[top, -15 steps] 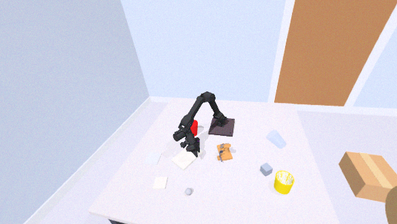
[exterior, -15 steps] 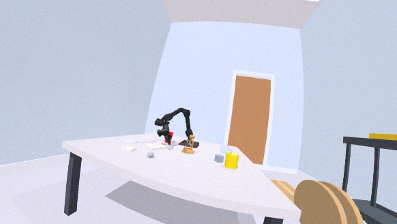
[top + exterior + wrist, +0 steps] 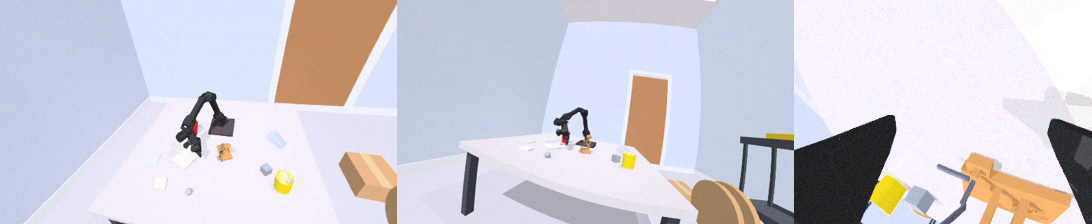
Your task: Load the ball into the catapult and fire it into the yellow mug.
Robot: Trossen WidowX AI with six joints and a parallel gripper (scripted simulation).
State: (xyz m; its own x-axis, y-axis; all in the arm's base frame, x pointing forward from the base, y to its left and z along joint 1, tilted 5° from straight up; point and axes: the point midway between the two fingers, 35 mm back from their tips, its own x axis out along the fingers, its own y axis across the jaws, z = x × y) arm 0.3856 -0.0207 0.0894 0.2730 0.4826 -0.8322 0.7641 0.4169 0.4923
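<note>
Right now my gripper tip is 140 mm to the right of the wooden catapult, 90 mm past it and 20 mm below it. The rest, counted from my gripper tip: purple ball (150 mm behind, 110 mm to the right, 40 mm below); grey ball (250 mm ahead, 40 mm below, 30 mm to the left); white slab (110 mm to the right, 50 mm below, 10 mm ahead).
</note>
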